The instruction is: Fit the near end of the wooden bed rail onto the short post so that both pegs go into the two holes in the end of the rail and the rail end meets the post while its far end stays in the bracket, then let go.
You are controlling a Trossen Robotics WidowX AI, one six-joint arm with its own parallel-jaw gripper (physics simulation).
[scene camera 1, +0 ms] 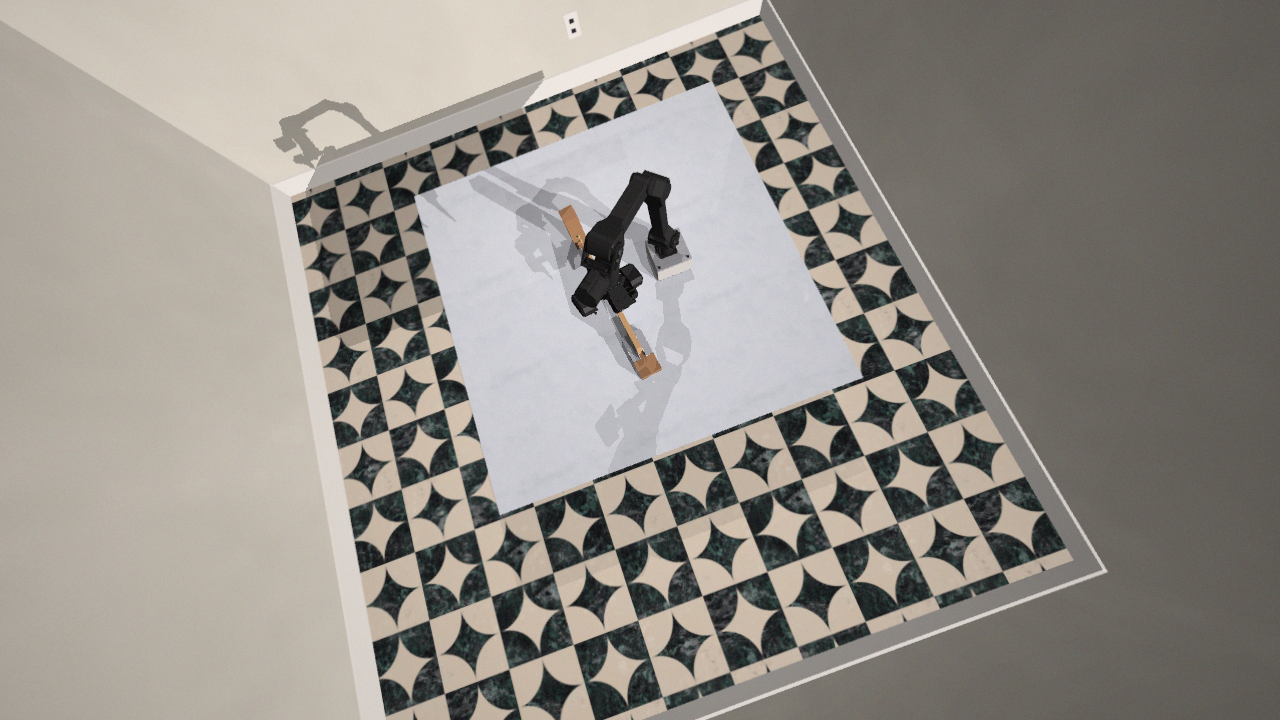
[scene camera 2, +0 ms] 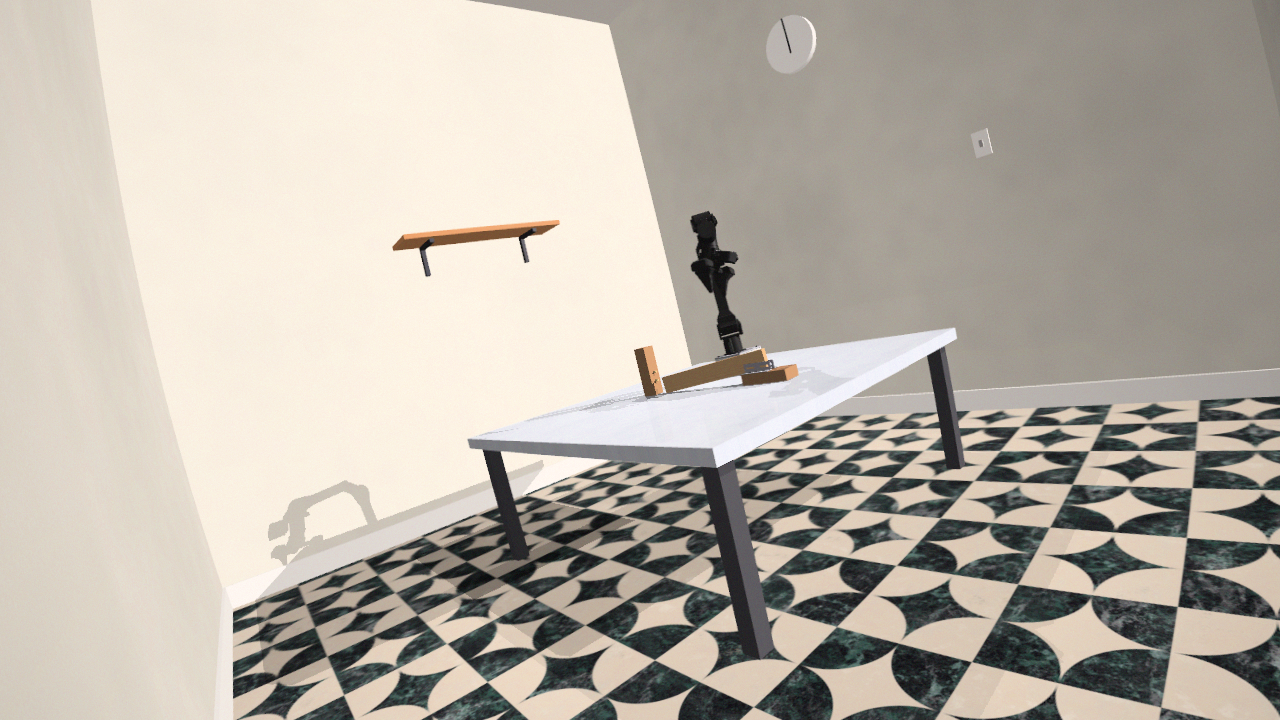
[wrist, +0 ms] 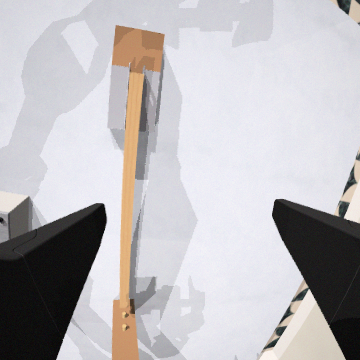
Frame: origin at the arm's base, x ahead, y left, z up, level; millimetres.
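Seen in the pictures: gripper, fingertip midpoint: (scene camera 1: pixel 608 305) (scene camera 2: pixel 718 294) (wrist: pixel 190 209); arm's base, link origin: (scene camera 1: pixel 666 248) (scene camera 2: pixel 735 352).
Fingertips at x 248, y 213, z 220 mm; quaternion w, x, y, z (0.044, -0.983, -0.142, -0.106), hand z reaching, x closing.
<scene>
Pixels of each thing's top centre, then the offset from my fingertips to it. "spot": a spot on its surface instead. Level surfaces: height alone.
- wooden block, top centre: (wrist: pixel 134 79) (scene camera 2: pixel 768 369) (scene camera 1: pixel 640 352) 40 mm back, 99 mm left, 264 mm down
- upright short post, surface spot: (wrist: pixel 125 345) (scene camera 2: pixel 651 362) spot: 30 mm ahead, 375 mm right, 178 mm down
- white table, surface height: 300 mm down
The wooden bed rail (scene camera 1: pixel 631 333) (scene camera 2: pixel 716 370) (wrist: pixel 129 200) has its far end in the grey bracket (scene camera 2: pixel 759 365) (wrist: pixel 118 100) on a wooden block (scene camera 1: pixel 648 367) (scene camera 2: pixel 771 376) (wrist: pixel 137 46). It slopes down to its near end, low beside the foot of the upright short post (scene camera 1: pixel 569 220) (scene camera 2: pixel 644 362) (wrist: pixel 125 345). Two pegs (wrist: pixel 125 321) show bare on the post's face in the wrist view, with the rail end below them. My gripper (wrist: pixel 190 209) is open and empty above the rail, which appears nearer the left finger. The arm hides the rail's middle in scene camera 1.
The arm's base (scene camera 1: pixel 671 261) stands beside the rail on the white table (scene camera 1: pixel 760 331) (scene camera 2: pixel 617 429) (wrist: pixel 260 150). A wall shelf (scene camera 2: pixel 478 234) hangs away from the table. Arm shadows fall across the table top, the rail and the bracket block.
</scene>
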